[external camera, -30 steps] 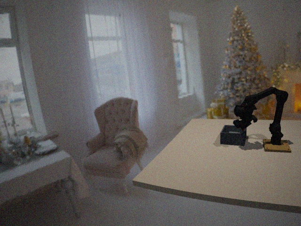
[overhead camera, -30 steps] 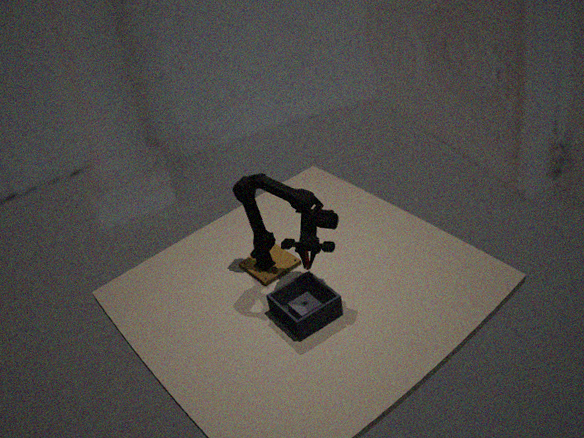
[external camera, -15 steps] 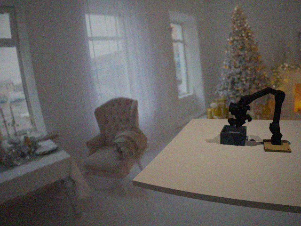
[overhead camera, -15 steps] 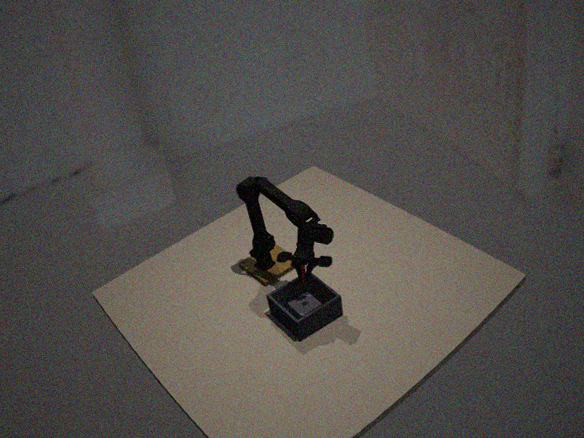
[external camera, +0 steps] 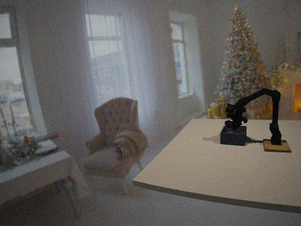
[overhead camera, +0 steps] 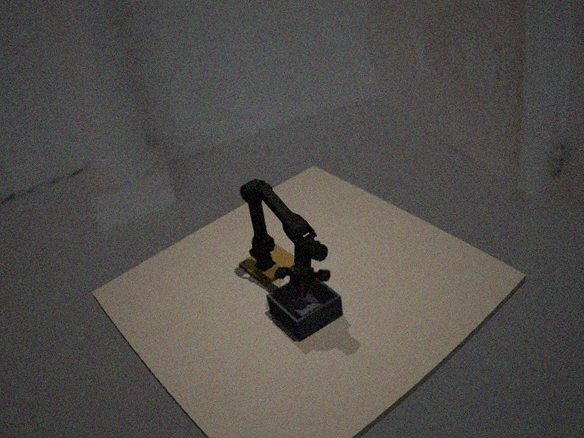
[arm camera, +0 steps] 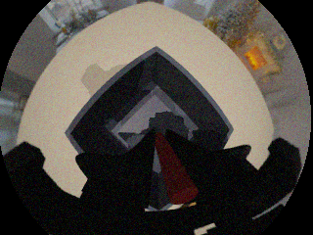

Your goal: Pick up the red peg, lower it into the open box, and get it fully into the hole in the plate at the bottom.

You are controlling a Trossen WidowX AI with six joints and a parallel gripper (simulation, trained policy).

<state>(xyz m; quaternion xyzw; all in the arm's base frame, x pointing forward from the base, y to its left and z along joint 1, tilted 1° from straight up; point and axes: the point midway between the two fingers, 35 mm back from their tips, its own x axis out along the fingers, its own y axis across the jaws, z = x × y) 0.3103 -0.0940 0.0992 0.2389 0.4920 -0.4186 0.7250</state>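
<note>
The grey plate lies 5 cm below my gripper tip. The rest, counted from my gripper tip: red peg 3 cm above, 1 cm to the left, 1 cm behind; dark box 7 cm below.
</note>
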